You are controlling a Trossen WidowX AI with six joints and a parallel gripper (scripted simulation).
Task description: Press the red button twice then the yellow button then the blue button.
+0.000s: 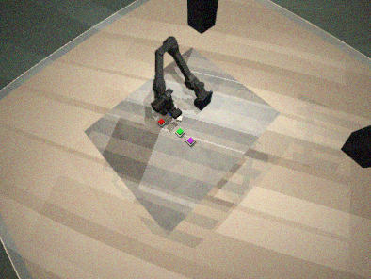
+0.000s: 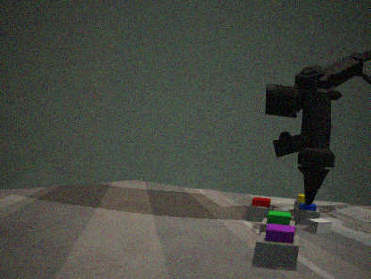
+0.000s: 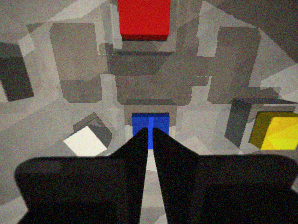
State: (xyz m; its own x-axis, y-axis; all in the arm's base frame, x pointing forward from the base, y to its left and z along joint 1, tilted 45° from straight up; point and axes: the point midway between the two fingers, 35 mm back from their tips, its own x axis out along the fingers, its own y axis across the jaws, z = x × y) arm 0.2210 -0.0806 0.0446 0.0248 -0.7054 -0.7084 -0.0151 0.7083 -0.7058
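Now: gripper tip 10 mm above the blue button. Round my gripper tip: small white block (20 mm behind, 70 mm to the left, 20 mm below); yellow button (120 mm to the right); red button (90 mm ahead, 10 mm to the left).
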